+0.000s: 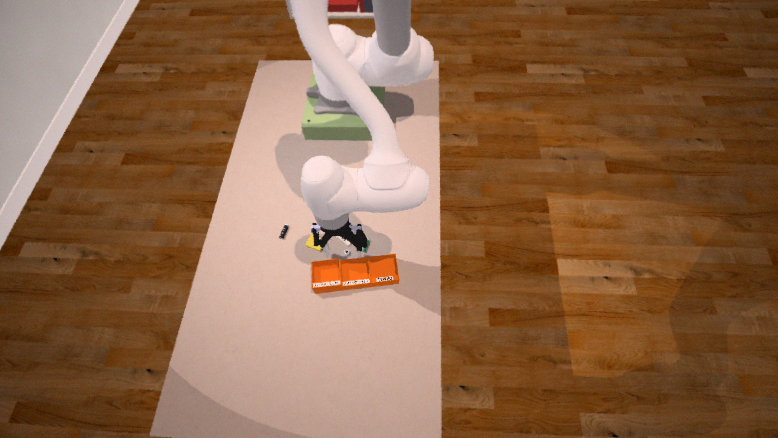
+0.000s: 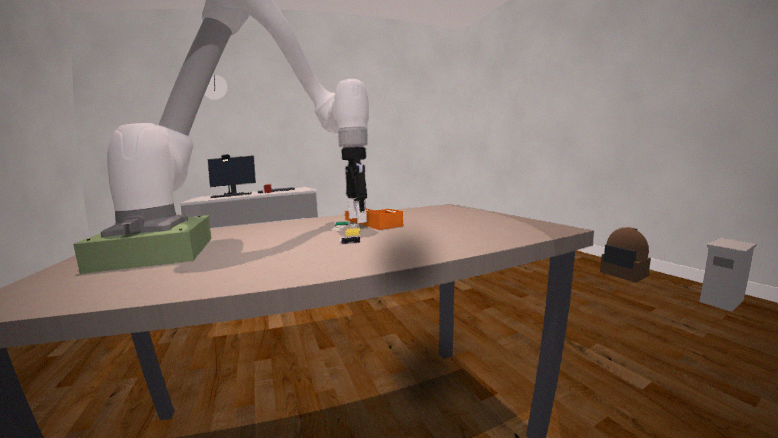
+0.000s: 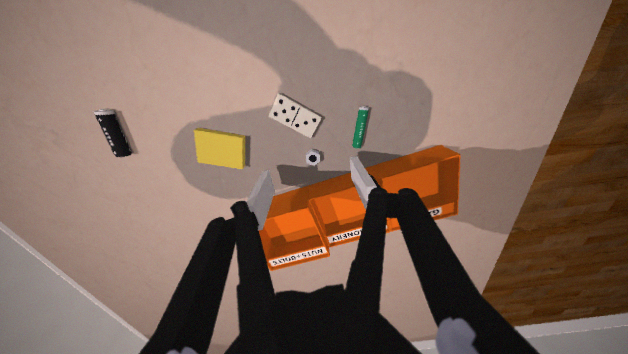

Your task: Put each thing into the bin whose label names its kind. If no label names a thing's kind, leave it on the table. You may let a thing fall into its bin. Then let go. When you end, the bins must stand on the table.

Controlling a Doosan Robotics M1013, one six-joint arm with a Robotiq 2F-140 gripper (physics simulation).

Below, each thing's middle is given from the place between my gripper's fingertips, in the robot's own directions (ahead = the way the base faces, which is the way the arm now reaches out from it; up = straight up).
Now: the yellow sticky-note pad (image 3: 213, 147) 40 mm behind my hand, 100 mm to the right of it and 20 mm below it. The rest, counted from my hand: black battery (image 3: 108, 121): 70 mm behind, 210 mm to the right, 10 mm below.
